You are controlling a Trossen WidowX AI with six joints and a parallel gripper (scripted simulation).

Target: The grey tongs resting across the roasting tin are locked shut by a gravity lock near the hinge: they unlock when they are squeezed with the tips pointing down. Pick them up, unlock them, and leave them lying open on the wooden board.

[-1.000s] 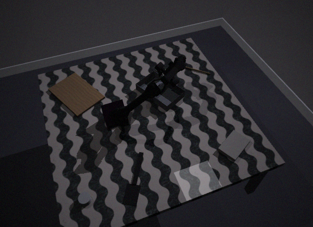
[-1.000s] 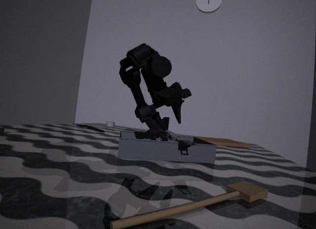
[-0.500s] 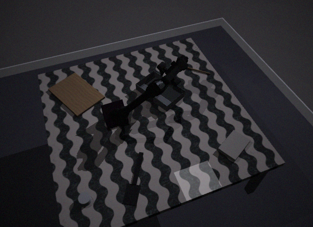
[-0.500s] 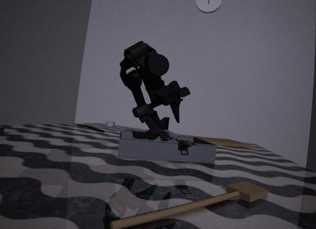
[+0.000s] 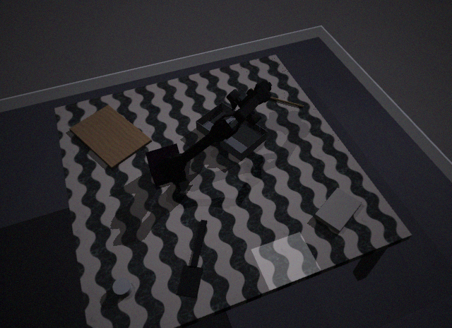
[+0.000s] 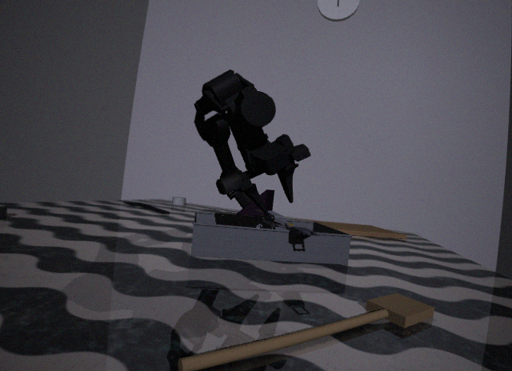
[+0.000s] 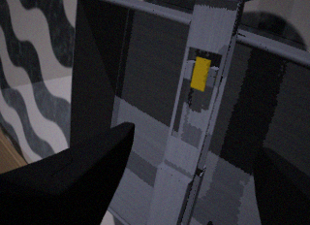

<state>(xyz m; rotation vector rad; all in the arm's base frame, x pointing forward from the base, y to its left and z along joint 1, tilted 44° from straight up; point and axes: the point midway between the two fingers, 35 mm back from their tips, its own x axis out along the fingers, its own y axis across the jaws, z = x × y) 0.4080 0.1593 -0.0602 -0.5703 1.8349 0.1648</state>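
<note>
Right now my gripper tip is 1 cm short of the yellow lock piece, 3 cm to the right of it and 3 cm above it. Also, from my gripper tip: grey roasting tin: 4 cm behind, 3 cm to the right, 7 cm below; then wooden board: 61 cm behind, 17 cm to the left, 9 cm below; then block: 22 cm ahead, 61 cm to the right, 8 cm below.
</note>
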